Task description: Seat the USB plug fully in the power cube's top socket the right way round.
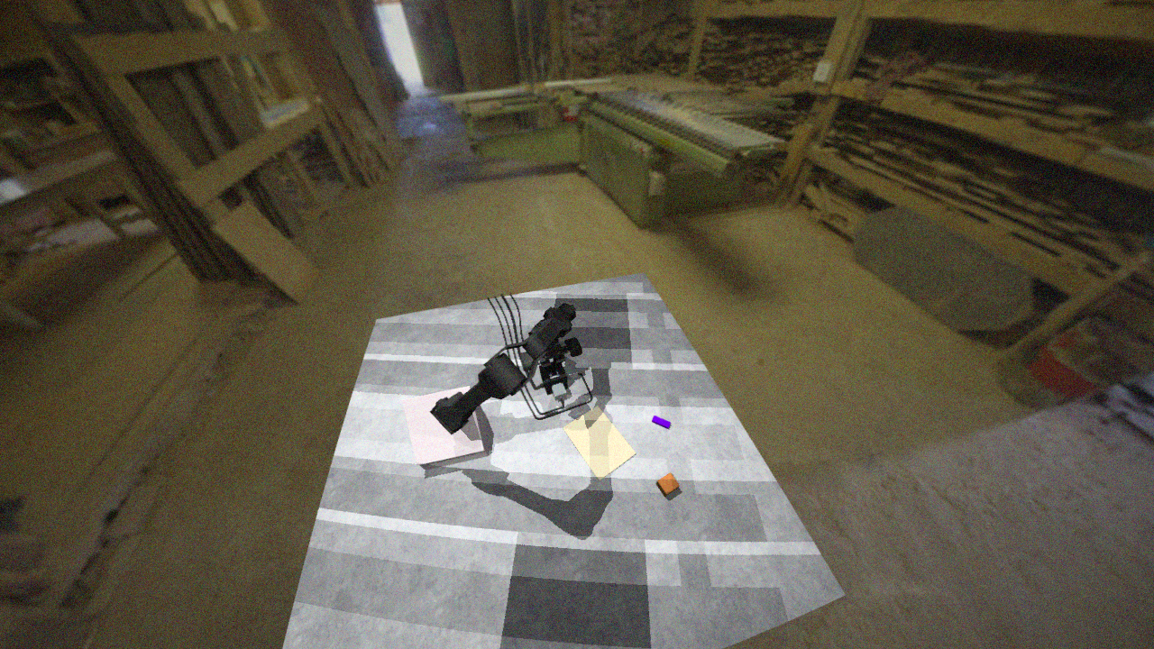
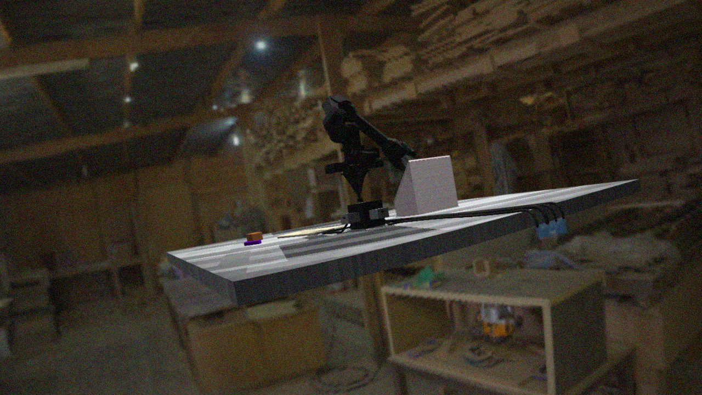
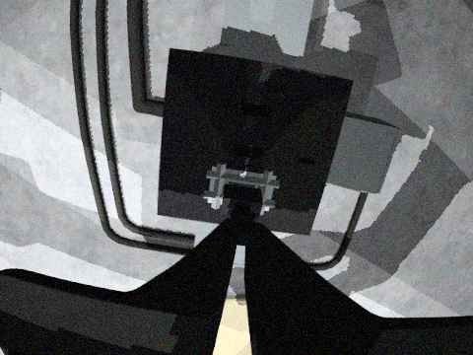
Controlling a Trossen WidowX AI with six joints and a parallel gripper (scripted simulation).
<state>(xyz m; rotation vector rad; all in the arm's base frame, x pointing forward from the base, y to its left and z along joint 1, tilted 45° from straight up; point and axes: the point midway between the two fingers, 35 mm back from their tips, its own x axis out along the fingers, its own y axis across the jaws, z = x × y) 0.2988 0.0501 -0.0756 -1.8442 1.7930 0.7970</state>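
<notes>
My gripper tip is now 20 mm above the USB plug. Also, from my gripper tip: cream sheet (90 mm ahead, 220 mm to the right, 100 mm below); then purple piece (300 mm ahead, 220 mm to the right, 100 mm below); then orange block (230 mm ahead, 400 mm to the right, 90 mm below).
</notes>
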